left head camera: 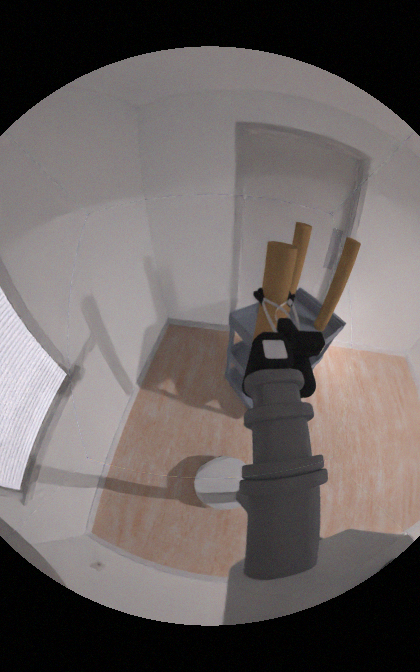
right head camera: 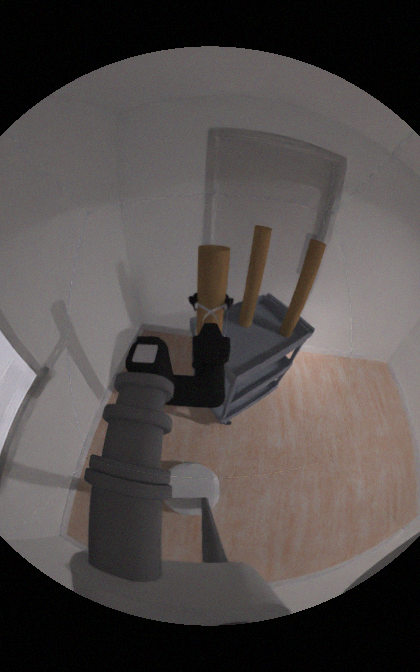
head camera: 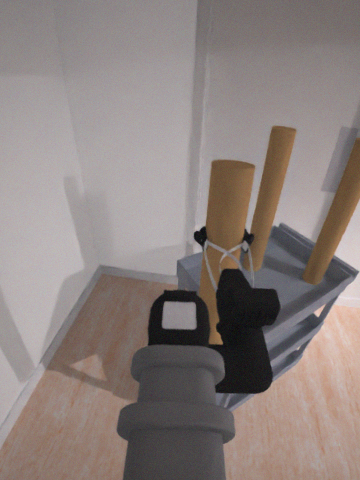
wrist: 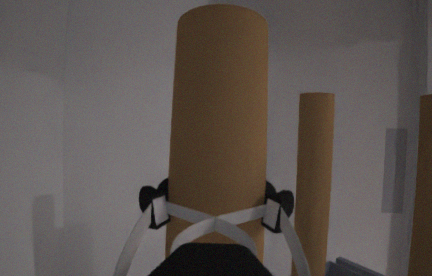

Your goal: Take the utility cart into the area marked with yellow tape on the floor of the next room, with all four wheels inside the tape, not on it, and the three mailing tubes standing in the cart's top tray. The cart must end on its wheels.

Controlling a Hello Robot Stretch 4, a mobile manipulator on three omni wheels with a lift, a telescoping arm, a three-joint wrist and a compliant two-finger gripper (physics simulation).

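Frame: origin at the robot's base, x ahead, y left, z up, level; millimetres.
Where they show: gripper, fingertip midpoint: (wrist: 216, 195).
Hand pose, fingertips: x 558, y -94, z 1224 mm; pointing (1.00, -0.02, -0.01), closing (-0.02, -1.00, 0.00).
Each offset is from my fingertips to the top centre of the thing. "pt": to the spot under its first point.
My gripper (head camera: 225, 237) (left head camera: 275, 297) (right head camera: 211, 300) (wrist: 216, 195) is shut on an upright brown mailing tube @[pt dy +5, dx -45, dz +108 mm] (head camera: 230, 195) (left head camera: 280, 265) (right head camera: 213, 270) (wrist: 220, 110). The held tube's lower end is hidden behind the wrist, so I cannot tell whether it is over the tray. The grey-blue utility cart (head camera: 300, 308) (right head camera: 270, 354) stands upright just beyond and right of the gripper. A second tube @[pt dy -236, dx +371, dz -59 mm] (head camera: 272, 190) (left head camera: 301, 255) (right head camera: 257, 275) (wrist: 315, 175) and a third tube @[pt dy -480, dx +301, dz -132 mm] (head camera: 336, 220) (left head camera: 340, 282) (right head camera: 303, 287) (wrist: 424, 190) stand in its top tray. Yellow tape does not show.
A door-shaped recess (left head camera: 295, 165) (right head camera: 280, 175) is in the back wall behind the cart. A wall with a bright blind (left head camera: 25, 400) runs along the left. A round white part (left head camera: 220, 482) (right head camera: 197, 487) shows low beside the arm.
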